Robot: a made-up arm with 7 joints. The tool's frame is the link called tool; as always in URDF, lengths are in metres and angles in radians.
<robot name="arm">
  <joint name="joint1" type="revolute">
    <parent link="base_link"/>
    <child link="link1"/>
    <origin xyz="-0.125 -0.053 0.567" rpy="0 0 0"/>
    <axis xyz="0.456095 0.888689 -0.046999"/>
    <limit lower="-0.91" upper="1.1"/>
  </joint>
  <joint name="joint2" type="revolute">
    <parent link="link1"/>
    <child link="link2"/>
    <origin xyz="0.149 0.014 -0.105" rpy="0 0 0"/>
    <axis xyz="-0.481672 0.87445 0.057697"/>
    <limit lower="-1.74" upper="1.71"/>
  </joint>
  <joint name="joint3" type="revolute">
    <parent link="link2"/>
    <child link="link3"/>
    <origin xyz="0.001 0.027 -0.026" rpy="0 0 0"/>
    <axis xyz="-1 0 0"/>
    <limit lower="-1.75" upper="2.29"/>
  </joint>
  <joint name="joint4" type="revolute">
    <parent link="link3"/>
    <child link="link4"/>
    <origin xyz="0.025 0.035 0.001" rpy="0 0 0"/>
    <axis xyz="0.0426 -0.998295 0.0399"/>
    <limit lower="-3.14" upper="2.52"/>
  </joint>
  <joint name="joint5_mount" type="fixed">
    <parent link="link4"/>
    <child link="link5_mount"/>
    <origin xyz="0.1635 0.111 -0.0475" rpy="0 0 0"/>
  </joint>
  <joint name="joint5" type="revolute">
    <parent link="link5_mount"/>
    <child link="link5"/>
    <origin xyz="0.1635 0.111 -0.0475" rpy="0 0 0"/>
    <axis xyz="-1 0 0"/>
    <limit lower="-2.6" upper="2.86"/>
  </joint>
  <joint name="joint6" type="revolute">
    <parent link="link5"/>
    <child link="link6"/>
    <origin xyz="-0.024 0.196 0.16" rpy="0 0 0"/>
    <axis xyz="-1 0 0"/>
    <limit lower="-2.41" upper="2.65"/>
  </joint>
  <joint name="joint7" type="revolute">
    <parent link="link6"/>
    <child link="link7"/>
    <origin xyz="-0.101 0.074 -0.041" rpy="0 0 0"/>
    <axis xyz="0 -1 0"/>
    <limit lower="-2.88" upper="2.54"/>
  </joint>
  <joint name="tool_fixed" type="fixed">
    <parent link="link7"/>
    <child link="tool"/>
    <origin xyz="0.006 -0.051 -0.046" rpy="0 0 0"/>
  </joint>
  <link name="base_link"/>
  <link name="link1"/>
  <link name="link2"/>
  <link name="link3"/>
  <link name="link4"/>
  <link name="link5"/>
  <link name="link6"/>
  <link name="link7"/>
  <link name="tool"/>
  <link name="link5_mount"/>
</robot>
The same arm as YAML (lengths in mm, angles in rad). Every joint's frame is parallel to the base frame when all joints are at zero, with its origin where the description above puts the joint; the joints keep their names.
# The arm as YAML. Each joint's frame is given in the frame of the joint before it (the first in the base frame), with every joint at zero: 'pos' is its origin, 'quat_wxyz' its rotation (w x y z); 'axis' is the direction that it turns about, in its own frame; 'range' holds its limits. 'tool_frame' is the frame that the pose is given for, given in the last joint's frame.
length_unit: mm
angle_unit: rad
joints:
  - joint: joint1
    pos: [-125.0, -53.0, 567.0]
    quat_wxyz: [1.0, 0.0, 0.0, 0.0]
    axis: [0.456095, 0.888689, -0.046999]
    range: [-0.91, 1.1]
  - joint: joint2
    pos: [149.0, 14.0, -105.0]
    quat_wxyz: [1.0, 0.0, 0.0, 0.0]
    axis: [-0.481672, 0.87445, 0.057697]
    range: [-1.74, 1.71]
  - joint: joint3
    pos: [1.0, 27.0, -26.0]
    quat_wxyz: [1.0, 0.0, 0.0, 0.0]
    axis: "-x"
    range: [-1.75, 2.29]
  - joint: joint4
    pos: [25.0, 35.0, 1.0]
    quat_wxyz: [1.0, 0.0, 0.0, 0.0]
    axis: [0.0426, -0.998295, 0.0399]
    range: [-3.14, 2.52]
  - joint: joint5
    pos: [327.0, 222.0, -95.0]
    quat_wxyz: [1.0, 0.0, 0.0, 0.0]
    axis: "-x"
    range: [-2.6, 2.86]
  - joint: joint6
    pos: [-24.0, 196.0, 160.0]
    quat_wxyz: [1.0, 0.0, 0.0, 0.0]
    axis: "-x"
    range: [-2.41, 2.65]
  - joint: joint7
    pos: [-101.0, 74.0, -41.0]
    quat_wxyz: [1.0, 0.0, 0.0, 0.0]
    axis: "-y"
    range: [-2.88, 2.54]
tool_frame:
  pos: [6.0, -51.0, -46.0]
  quat_wxyz: [1.0, 0.0, 0.0, 0.0]

